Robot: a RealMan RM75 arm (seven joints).
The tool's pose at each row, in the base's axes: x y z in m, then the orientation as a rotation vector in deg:
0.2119 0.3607 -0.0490 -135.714 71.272 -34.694
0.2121 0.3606 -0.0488 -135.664 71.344 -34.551
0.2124 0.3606 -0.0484 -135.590 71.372 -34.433
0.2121 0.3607 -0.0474 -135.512 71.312 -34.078
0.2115 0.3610 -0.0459 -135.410 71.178 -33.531
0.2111 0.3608 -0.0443 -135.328 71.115 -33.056
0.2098 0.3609 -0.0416 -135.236 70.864 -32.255
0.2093 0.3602 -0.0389 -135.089 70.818 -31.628
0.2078 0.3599 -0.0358 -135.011 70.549 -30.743
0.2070 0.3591 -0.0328 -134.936 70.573 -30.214
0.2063 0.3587 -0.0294 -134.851 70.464 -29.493
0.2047 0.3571 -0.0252 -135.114 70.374 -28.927
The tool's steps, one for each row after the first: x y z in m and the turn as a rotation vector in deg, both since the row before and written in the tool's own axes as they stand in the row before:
0.0002 -0.0002 -0.0001 -0.018 -0.085 0.088
0.0002 -0.0004 -0.0002 0.026 -0.086 0.072
-0.0001 -0.0004 -0.0010 0.035 -0.279 0.071
-0.0003 -0.0005 -0.0015 0.058 -0.439 0.080
0.0002 -0.0005 -0.0016 0.018 -0.363 0.094
-0.0003 -0.0006 -0.0029 0.061 -0.651 0.059
0.0008 -0.0007 -0.0026 0.032 -0.475 0.161
-0.0001 -0.0005 -0.0034 0.037 -0.712 0.058
0.0007 -0.0007 -0.0031 -0.045 -0.370 0.146
0.0004 -0.0011 -0.0033 -0.010 -0.548 0.115
0.0010 -0.0003 -0.0047 -0.270 -0.365 -0.064

